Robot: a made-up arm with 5 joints.
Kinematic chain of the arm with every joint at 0, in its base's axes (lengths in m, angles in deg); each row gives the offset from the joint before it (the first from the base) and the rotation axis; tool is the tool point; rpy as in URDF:
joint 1: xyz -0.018 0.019 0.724 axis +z
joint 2: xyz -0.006 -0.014 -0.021 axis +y
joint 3: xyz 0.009 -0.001 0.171 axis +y
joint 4: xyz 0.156 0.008 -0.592 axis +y
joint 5: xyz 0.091 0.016 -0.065 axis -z
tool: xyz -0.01 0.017 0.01 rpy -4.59 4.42 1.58
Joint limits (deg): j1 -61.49..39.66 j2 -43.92..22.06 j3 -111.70..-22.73 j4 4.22..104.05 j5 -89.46..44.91
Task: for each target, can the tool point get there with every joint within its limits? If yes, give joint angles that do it. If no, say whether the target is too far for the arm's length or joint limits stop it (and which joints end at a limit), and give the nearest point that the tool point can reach.
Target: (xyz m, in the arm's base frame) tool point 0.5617 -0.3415 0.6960
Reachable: yes | joints -33.78 -1.52 -58.97 38.55 -15.51
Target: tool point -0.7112 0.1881 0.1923
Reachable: no: joint limits stop it (at a limit: joint 1, joint 2, joint 3, joint 4) | nearest point 0.0825 0.1389 0.1877 | short by 0.795 m
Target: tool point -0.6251 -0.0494 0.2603
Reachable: no: joint limits stop it (at a limit: joint 1, joint 2, joint 3, joint 4, joint 5) | nearest point 0.0571 -0.1210 0.2088 | short by 0.688 m
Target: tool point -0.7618 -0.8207 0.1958
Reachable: no: too far | nearest point 0.1579 -0.3066 0.2225 | short by 1.054 m
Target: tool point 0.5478 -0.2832 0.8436
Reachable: yes | joints -29.67 -21.49 -53.61 51.03 -34.10
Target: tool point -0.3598 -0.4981 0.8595
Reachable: no: joint limits stop it (at a limit: joint 1, joint 2, joint 4, joint 5) | nearest point 0.2372 -0.4526 0.8757 | short by 0.599 m
